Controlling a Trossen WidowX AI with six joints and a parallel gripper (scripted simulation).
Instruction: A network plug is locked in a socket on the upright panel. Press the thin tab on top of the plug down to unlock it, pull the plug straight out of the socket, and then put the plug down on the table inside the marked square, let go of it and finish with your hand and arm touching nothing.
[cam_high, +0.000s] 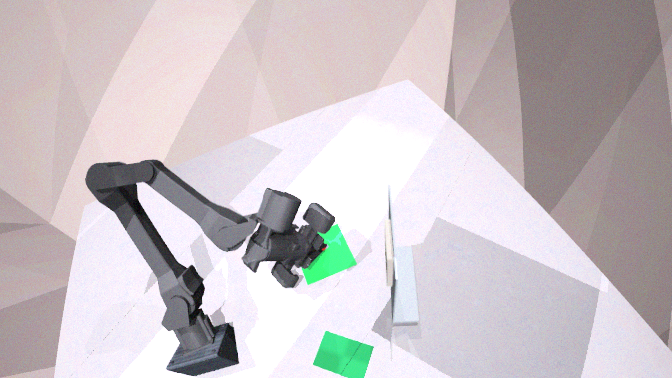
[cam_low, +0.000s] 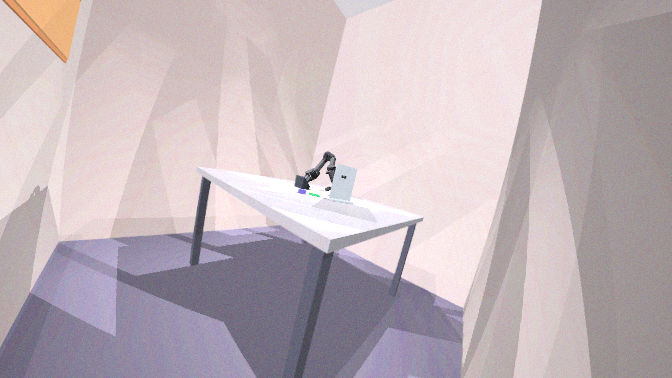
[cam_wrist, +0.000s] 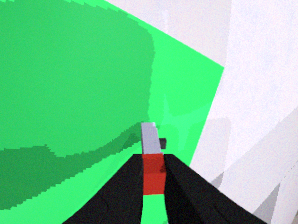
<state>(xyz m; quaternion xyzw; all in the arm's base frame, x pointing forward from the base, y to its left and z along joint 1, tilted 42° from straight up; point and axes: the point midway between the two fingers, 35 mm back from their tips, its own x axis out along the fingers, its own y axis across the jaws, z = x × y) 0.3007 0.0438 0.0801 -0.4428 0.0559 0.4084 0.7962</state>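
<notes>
The network plug is right at my gripper tip. The rest, counted from my gripper tip: upright panel: 9 cm ahead, 16 cm to the right, 9 cm above.
</notes>
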